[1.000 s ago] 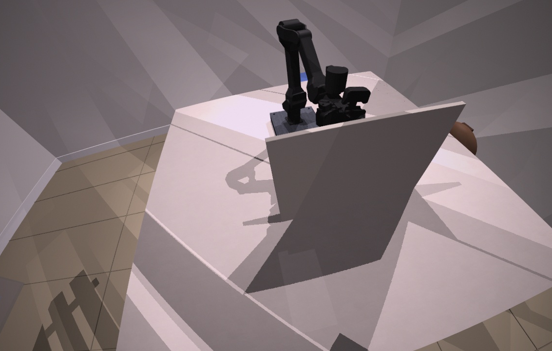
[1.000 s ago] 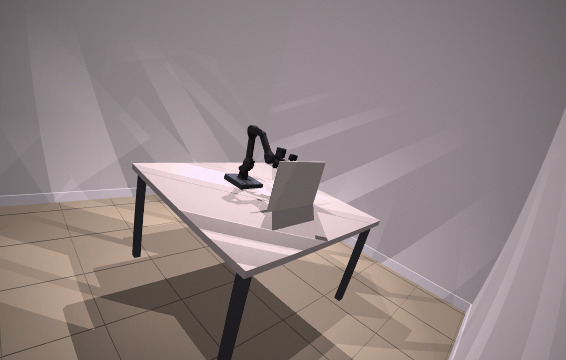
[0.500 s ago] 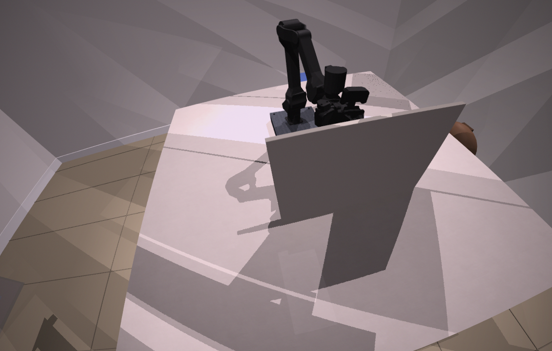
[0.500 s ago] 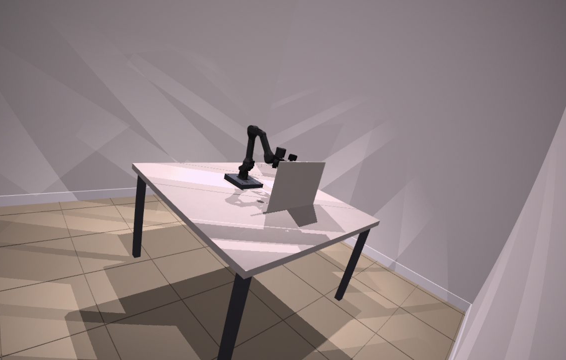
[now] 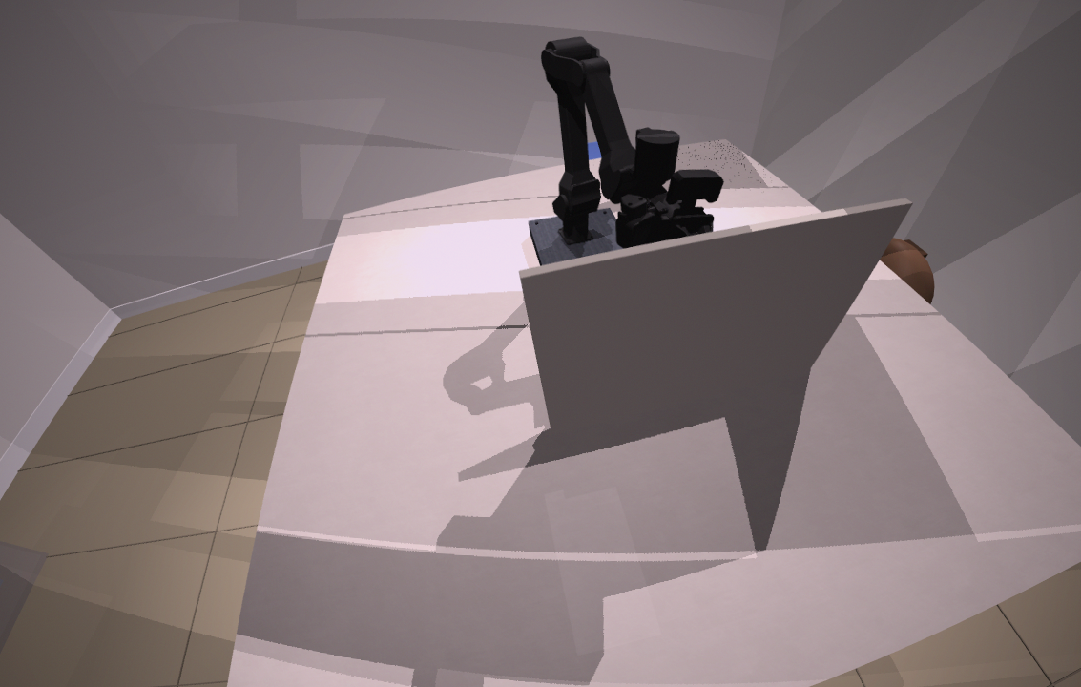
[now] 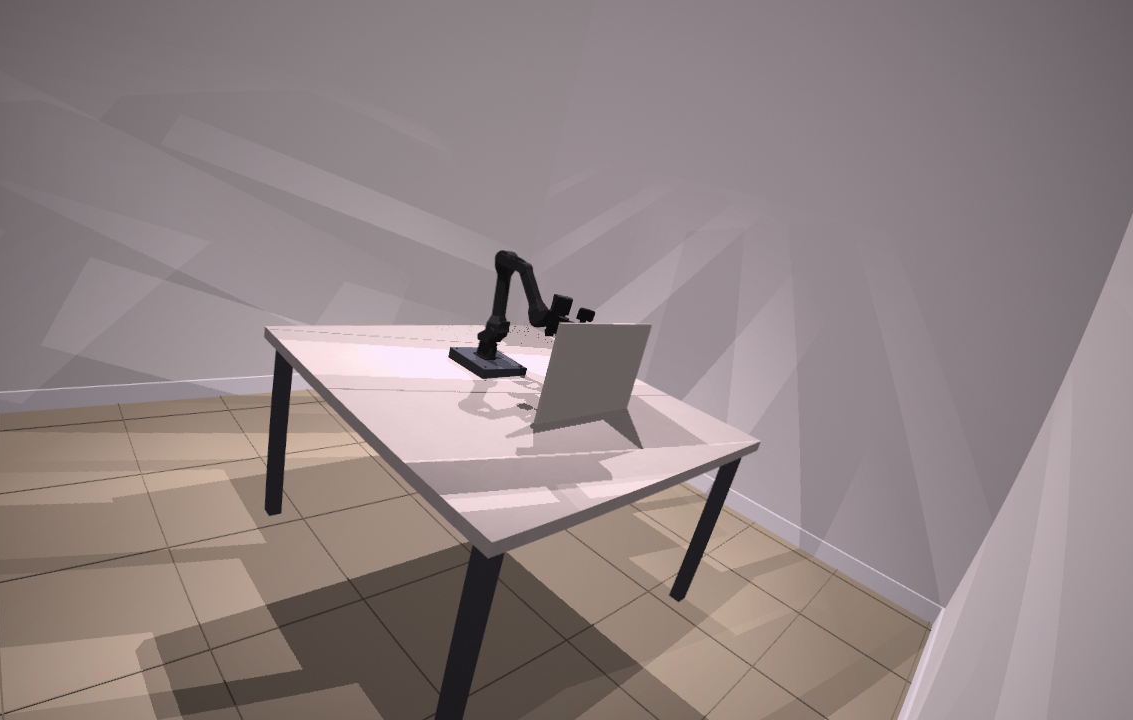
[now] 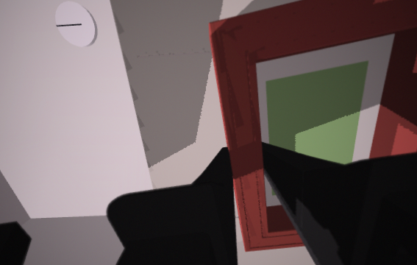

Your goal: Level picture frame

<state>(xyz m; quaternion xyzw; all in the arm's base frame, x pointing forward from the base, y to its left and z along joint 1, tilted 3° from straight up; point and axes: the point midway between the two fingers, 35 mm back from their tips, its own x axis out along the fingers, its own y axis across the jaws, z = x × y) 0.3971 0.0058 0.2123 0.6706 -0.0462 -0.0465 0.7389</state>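
Now: gripper tip 50 mm above the picture frame. The rest, counted from my gripper tip: wall panel 80 mm below, 20 mm ahead, 10 mm to the left.
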